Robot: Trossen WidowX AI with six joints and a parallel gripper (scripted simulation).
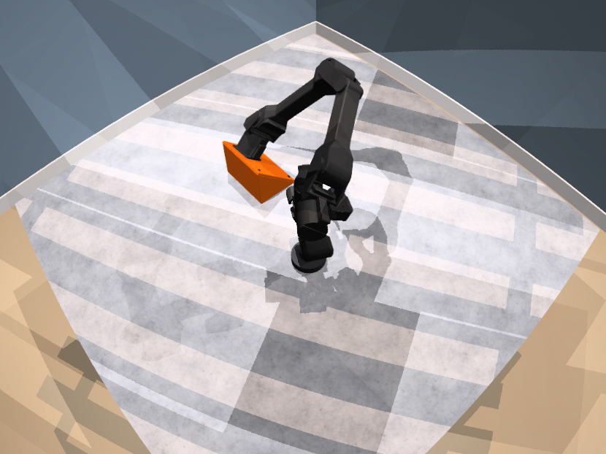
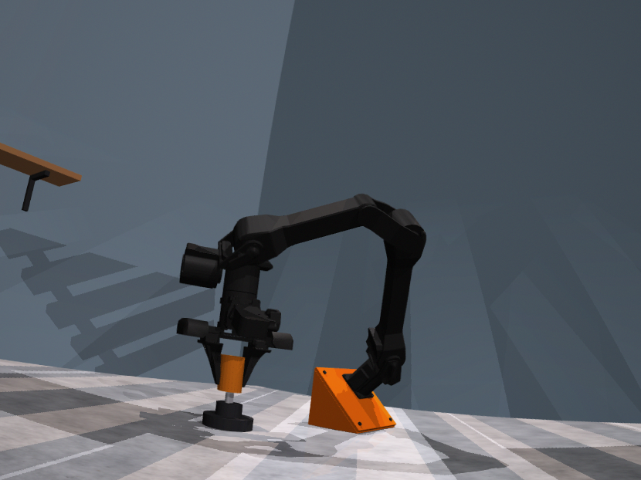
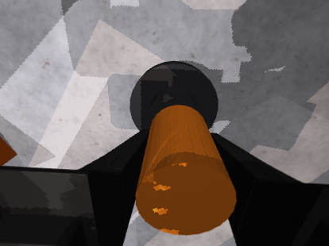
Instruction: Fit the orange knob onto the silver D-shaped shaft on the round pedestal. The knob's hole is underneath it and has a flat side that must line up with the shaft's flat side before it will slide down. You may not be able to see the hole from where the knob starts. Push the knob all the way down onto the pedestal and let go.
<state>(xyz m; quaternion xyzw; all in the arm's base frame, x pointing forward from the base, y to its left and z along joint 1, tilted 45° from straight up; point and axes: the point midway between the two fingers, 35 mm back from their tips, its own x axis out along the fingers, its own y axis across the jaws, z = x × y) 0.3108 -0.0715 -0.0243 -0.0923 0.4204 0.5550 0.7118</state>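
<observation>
The orange knob lies 30 mm above my gripper tip. Also, from my gripper tip: black round pedestal (40 mm below).
</observation>
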